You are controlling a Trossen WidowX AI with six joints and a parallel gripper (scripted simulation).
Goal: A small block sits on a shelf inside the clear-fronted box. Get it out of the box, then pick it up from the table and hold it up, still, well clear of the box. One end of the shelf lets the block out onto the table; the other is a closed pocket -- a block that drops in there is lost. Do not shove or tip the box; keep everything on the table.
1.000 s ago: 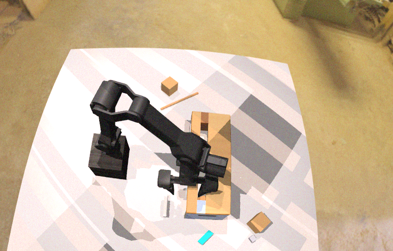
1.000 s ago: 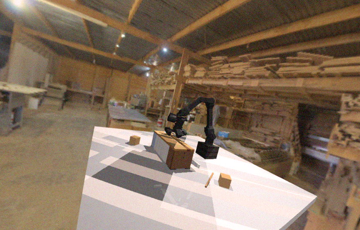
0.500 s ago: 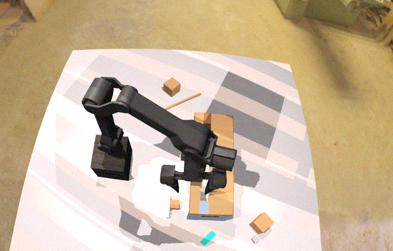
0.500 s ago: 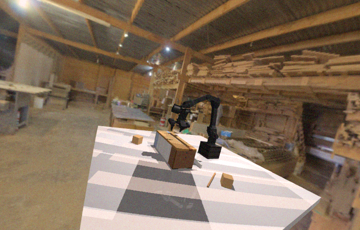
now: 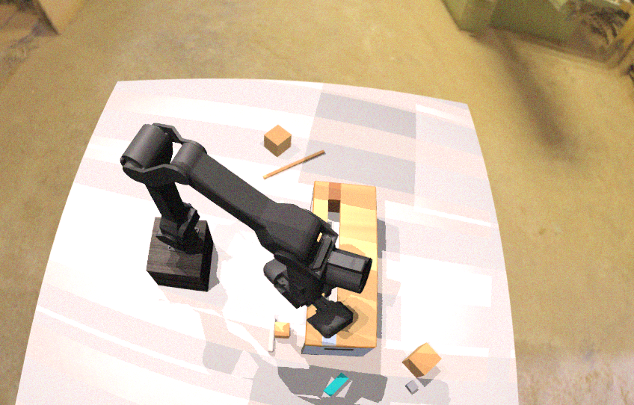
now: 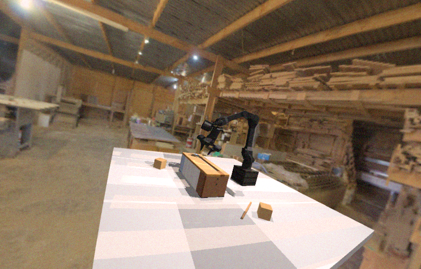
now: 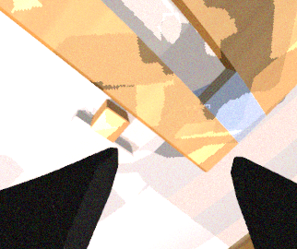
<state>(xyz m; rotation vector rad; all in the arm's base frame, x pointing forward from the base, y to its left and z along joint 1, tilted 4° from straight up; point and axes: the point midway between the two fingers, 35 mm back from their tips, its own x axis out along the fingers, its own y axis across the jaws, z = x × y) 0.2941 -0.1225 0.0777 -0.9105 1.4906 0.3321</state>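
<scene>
Right now my gripper tip is 5 cm past the small block and 14 cm above it. The rest, counted from my gripper tip: cyan piece (9 cm ahead, 12 cm to the right, 15 cm below); then small grey block (27 cm ahead, 11 cm to the right, 15 cm below); then tan box (2 cm ahead, 14 cm to the left, 9 cm below).
</scene>
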